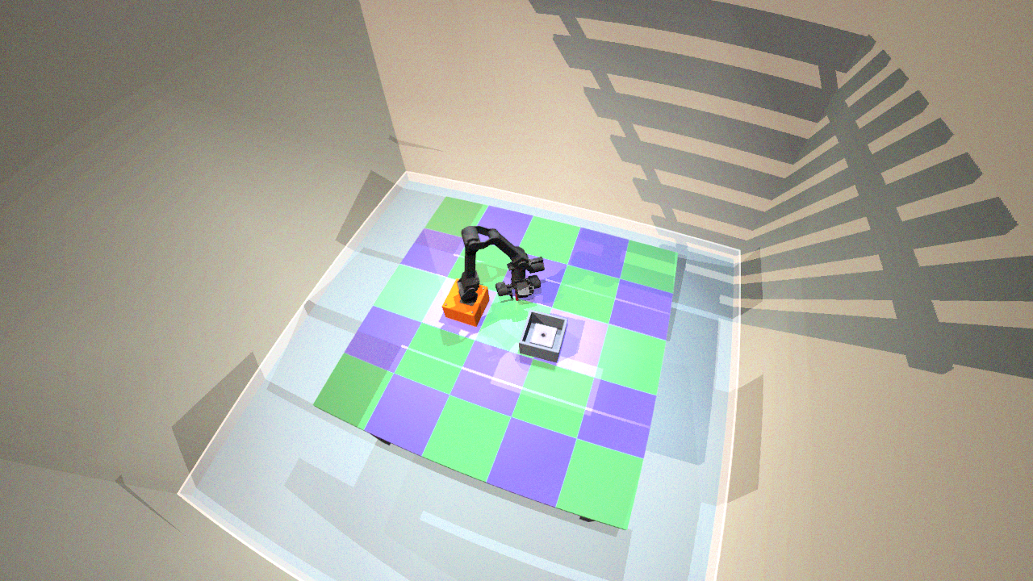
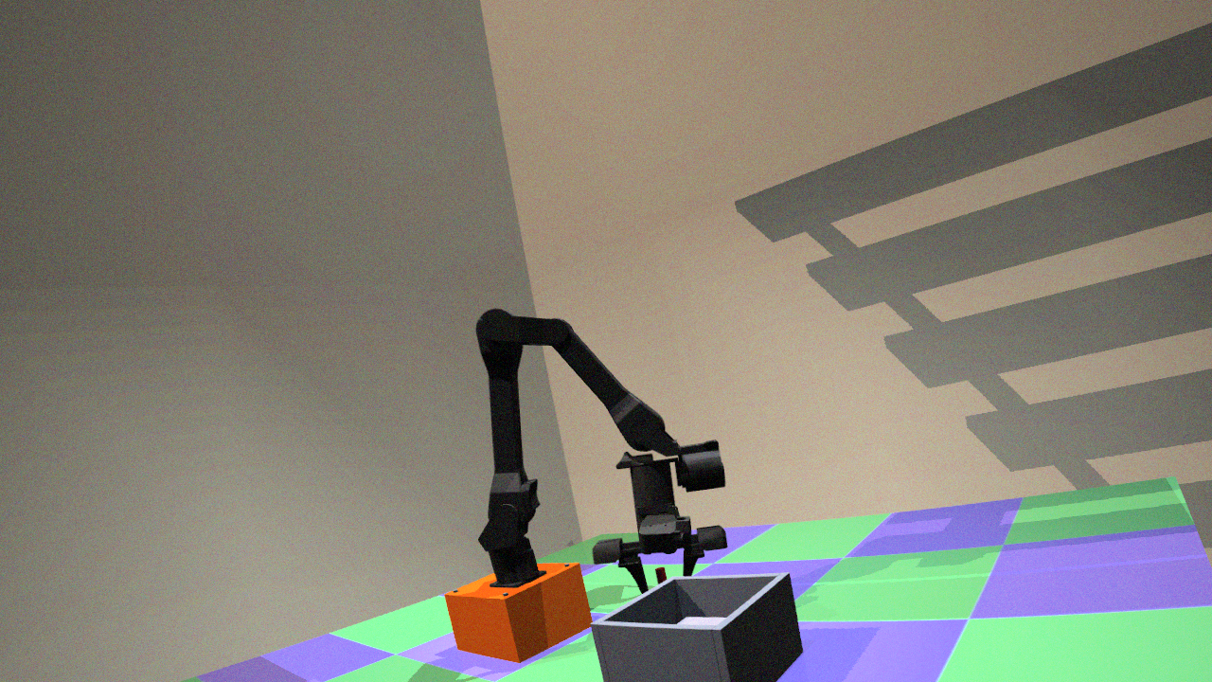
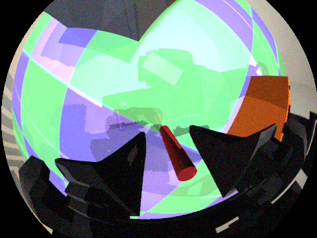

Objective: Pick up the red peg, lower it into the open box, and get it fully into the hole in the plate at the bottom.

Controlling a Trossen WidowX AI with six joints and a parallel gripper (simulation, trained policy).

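The white plate lies 160 mm to the right of my gripper tip, 160 mm ahead of it and 20 mm above it. Round my gripper tip: grey box 160 mm to the right, 160 mm ahead; red peg 10 mm to the left, 10 mm behind, 10 mm above.
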